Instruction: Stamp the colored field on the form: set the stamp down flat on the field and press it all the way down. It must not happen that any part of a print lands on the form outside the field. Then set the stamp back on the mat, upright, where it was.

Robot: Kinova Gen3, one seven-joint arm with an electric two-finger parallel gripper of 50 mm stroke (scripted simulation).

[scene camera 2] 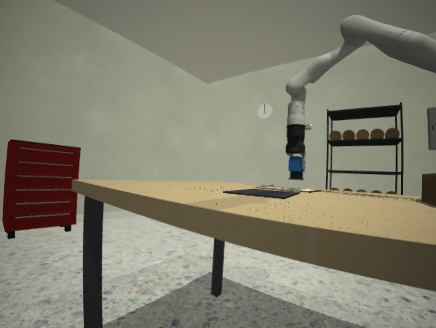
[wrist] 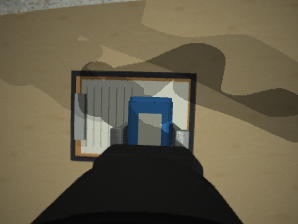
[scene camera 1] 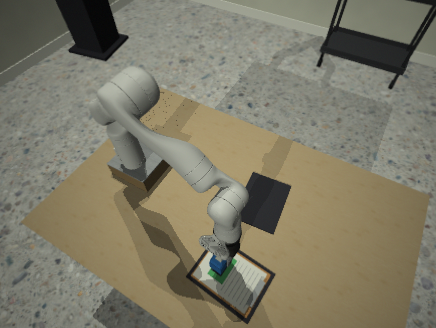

Labels:
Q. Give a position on a dark mat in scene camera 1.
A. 267, 197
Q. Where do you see a form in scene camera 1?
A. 241, 287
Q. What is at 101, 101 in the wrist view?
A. A form.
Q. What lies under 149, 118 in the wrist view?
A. A stamp.

